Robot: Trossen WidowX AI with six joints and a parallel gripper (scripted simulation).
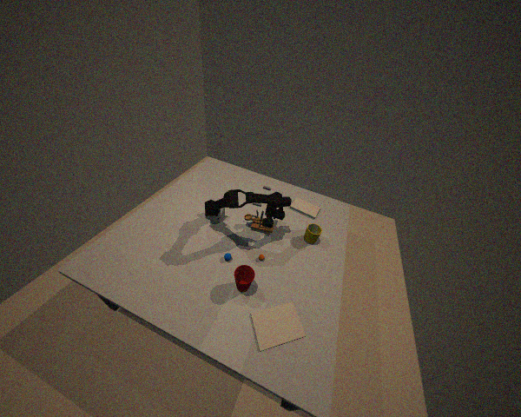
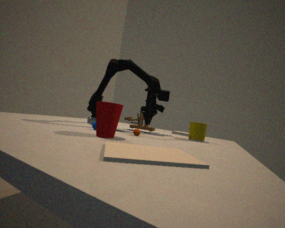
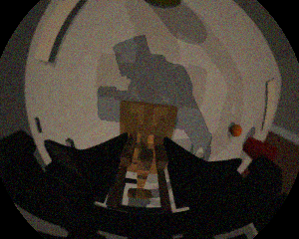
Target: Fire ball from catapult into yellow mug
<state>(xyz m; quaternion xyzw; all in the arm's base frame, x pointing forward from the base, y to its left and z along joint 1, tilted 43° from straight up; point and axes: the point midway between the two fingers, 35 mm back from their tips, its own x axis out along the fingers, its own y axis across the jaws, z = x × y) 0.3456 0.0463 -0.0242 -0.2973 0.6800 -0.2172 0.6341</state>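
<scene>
The orange ball is 230 mm to the right of my gripper tip, 40 mm ahead of it and 30 mm below it. The rest, counted from my gripper tip: wooden catapult 70 mm behind, 20 mm above, 10 mm to the left; yellow mug 280 mm ahead, 40 mm to the left, 20 mm below; blue ball 300 mm to the right, 130 mm behind, 30 mm below.
</scene>
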